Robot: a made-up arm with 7 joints.
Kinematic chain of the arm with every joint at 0, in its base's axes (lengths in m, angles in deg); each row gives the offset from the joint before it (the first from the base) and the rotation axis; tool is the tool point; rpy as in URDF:
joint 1: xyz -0.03 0 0.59 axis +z
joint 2: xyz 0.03 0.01 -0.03 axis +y
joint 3: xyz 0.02 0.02 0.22 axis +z
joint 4: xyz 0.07 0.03 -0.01 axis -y
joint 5: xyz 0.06 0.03 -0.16 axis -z
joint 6: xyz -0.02 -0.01 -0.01 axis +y
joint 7: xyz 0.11 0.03 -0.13 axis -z
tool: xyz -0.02 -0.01 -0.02 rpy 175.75 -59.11 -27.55
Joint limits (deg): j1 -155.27..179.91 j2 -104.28..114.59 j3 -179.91..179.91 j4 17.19..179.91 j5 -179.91..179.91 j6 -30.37..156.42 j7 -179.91..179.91
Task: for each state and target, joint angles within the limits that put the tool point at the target. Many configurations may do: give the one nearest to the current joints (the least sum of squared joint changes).
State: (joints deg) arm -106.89 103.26 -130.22 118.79 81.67 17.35 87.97
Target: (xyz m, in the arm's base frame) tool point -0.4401 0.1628 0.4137
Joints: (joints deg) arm -134.56 114.59 -94.75 72.00 75.16 33.36 83.56
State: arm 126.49 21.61 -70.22 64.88 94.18 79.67 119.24
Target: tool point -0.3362 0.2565 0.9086
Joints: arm 149.95 -12.62 -48.27 76.54 93.61 98.10 116.40
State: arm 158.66 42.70 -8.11 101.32 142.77 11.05 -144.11
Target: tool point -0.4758 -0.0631 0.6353
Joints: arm 179.91 14.69 9.27 93.78 149.07 -11.39 -143.03
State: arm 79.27 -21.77 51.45 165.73 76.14 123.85 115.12
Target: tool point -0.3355 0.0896 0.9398
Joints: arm 64.51 -5.02 38.02 157.88 66.68 122.37 115.25
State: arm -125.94 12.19 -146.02 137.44 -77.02 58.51 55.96
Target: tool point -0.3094 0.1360 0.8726
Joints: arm -110.01 19.94 -115.38 104.45 -62.55 61.57 57.67
